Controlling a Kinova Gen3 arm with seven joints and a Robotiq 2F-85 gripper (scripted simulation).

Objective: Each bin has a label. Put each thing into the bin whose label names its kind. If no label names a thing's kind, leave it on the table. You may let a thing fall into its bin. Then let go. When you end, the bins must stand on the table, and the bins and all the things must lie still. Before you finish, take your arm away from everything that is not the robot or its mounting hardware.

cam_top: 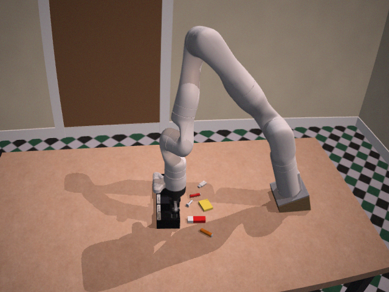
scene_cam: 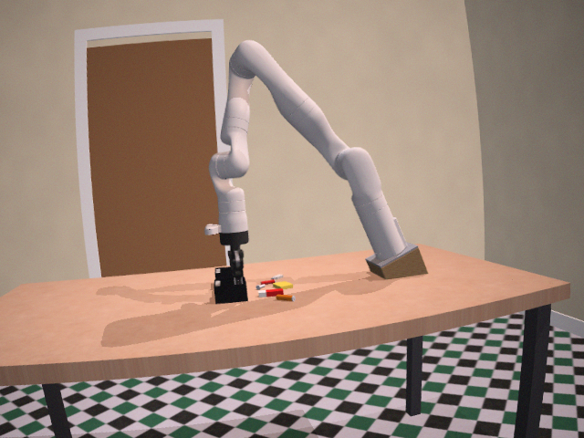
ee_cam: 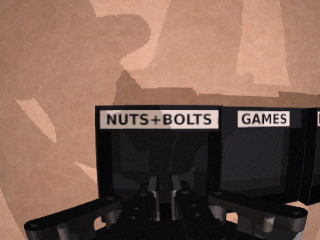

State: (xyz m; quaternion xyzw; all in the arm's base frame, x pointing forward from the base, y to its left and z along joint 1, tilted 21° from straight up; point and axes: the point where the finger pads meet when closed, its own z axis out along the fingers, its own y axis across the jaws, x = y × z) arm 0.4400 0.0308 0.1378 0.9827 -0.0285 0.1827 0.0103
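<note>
Now: hand 11 cm to the left of the red battery, 10 cm past it and 3 cm above it. The rest, counted from my hand: bolt: 7 cm to the right, 7 cm behind, 3 cm below; then orange battery: 10 cm behind, 9 cm to the left, 3 cm below; then red-and-white block: 8 cm behind, 3 cm below, 2 cm to the left.
</note>
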